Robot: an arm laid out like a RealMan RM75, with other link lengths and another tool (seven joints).
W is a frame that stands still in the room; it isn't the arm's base.
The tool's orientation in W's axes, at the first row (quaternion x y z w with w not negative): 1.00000 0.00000 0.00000 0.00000
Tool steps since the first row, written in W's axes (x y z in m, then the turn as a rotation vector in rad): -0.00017 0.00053 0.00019 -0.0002 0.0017 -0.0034; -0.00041 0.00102 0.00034 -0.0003 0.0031 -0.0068; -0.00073 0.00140 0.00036 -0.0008 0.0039 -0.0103; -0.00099 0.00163 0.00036 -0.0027 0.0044 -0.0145; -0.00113 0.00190 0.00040 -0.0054 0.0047 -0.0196; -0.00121 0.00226 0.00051 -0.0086 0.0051 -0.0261; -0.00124 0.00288 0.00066 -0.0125 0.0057 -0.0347; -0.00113 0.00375 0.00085 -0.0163 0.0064 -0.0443; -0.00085 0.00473 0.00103 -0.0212 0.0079 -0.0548; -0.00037 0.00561 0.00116 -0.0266 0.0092 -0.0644; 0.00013 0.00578 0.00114 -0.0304 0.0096 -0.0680; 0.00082 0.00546 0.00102 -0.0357 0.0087 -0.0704; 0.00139 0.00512 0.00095 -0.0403 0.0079 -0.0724
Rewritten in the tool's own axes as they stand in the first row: -0.00017 -0.00053 -0.00019 -0.0002 -0.0017 0.0034; -0.00041 -0.00102 -0.00034 -0.0003 -0.0031 0.0068; -0.00073 -0.00140 -0.00036 -0.0008 -0.0039 0.0103; -0.00099 -0.00163 -0.00036 -0.0027 -0.0044 0.0145; -0.00113 -0.00190 -0.00040 -0.0054 -0.0047 0.0196; -0.00121 -0.00226 -0.00051 -0.0086 -0.0051 0.0261; -0.00124 -0.00288 -0.00066 -0.0125 -0.0057 0.0347; -0.00113 -0.00375 -0.00085 -0.0163 -0.0064 0.0443; -0.00085 -0.00473 -0.00103 -0.0212 -0.0079 0.0548; -0.00037 -0.00561 -0.00116 -0.0266 -0.0092 0.0644; 0.00013 -0.00578 -0.00114 -0.0304 -0.0096 0.0680; 0.00082 -0.00546 -0.00102 -0.0357 -0.0087 0.0704; 0.00139 -0.00512 -0.00095 -0.0403 -0.0079 0.0724
